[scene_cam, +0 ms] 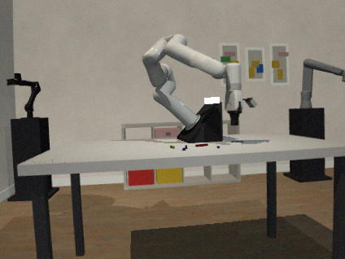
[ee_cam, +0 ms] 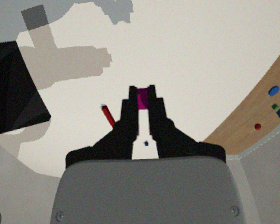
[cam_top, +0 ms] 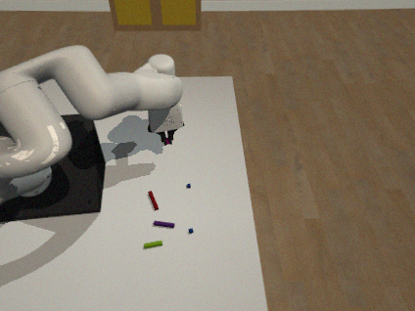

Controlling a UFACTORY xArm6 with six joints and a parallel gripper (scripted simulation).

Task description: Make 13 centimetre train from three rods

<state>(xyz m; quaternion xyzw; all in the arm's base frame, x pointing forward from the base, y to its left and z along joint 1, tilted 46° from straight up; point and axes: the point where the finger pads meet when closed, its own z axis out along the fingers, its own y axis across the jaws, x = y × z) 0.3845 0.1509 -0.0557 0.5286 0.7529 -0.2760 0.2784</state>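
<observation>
Right now my hand is 31 cm to the left of the lime rod, 12 cm above it and 2 cm past it. From my hand the other things lie so: magenta rod (2 cm below); red rod (16 cm to the right, 12 cm below, 4 cm behind); purple rod (25 cm to the right, 12 cm below).
</observation>
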